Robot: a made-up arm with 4 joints.
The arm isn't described. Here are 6 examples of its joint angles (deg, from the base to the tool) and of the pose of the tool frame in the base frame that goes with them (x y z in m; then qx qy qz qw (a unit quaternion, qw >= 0)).
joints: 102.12 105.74 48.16 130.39
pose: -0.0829 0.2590 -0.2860 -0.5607 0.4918 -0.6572 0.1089
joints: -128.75 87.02 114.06 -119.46
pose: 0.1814 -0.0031 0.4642 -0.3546 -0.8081 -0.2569 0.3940
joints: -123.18 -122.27 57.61 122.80
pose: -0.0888 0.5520 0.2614 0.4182 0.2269 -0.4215 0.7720
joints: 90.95 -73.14 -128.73 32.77
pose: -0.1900 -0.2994 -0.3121 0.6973 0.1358 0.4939 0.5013
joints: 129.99 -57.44 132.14 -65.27
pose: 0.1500 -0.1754 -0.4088 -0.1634 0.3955 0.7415 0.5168
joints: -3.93 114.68 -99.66 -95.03
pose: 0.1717 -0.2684 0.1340 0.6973 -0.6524 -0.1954 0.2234
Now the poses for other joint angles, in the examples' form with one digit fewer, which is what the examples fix.
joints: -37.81 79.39 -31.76 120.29
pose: -0.004 -0.336 0.383 0.586 0.547 0.331 0.498
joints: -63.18 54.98 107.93 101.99
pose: 0.303 -0.334 0.434 -0.590 0.125 0.740 0.298
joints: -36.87 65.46 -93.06 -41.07
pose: 0.239 -0.137 0.413 -0.382 0.852 -0.353 0.057
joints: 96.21 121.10 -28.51 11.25
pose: 0.061 -0.092 -0.288 0.257 0.622 0.732 0.104
